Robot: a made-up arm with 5 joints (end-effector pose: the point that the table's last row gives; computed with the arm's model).
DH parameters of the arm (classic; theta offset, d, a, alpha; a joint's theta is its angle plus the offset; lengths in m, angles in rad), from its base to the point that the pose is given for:
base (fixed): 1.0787 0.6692 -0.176 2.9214
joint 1: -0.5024 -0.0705 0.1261 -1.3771
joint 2: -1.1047 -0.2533 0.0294 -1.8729
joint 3: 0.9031 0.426 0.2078 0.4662
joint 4: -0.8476 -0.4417 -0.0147 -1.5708
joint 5: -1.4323 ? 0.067 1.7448
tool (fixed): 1.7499 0.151 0 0
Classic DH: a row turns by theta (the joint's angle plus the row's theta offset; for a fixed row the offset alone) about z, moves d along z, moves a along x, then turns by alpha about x.
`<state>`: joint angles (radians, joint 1 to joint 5).
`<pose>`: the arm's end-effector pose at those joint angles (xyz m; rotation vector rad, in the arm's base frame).
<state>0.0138 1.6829 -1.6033 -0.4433 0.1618</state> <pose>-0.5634 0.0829 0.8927 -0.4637 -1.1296 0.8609</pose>
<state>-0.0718 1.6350 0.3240 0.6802 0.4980</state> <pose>-0.4552 -0.0040 0.8072 -0.5227 0.7937 -1.7104</pose>
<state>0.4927 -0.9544 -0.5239 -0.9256 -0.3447</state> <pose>-0.5846 0.3179 0.7466 1.3323 -1.1968 -2.3759</pose>
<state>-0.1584 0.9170 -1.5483 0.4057 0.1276</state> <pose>-0.4410 0.0047 0.7630 -0.6157 -1.4173 2.1438</pose>
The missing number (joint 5, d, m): -0.1604
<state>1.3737 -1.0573 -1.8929 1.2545 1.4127</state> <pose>0.0907 -0.0728 0.5015 0.8960 1.3480 1.1067</pose>
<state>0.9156 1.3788 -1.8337 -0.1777 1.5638</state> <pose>-0.1027 0.1181 0.8696 0.4277 -0.8477 0.5023</pose>
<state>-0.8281 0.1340 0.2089 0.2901 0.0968</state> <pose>-0.4238 -0.2381 0.8237 -0.7688 -0.6044 -1.8985</pose>
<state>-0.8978 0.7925 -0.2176 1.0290 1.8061</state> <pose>-0.7036 -0.2896 0.6290 -0.1235 -1.2465 -0.9901</pose>
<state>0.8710 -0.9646 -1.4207 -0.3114 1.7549</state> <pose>-0.1351 0.1311 0.6287 -0.2329 1.5321 0.2541</pose>
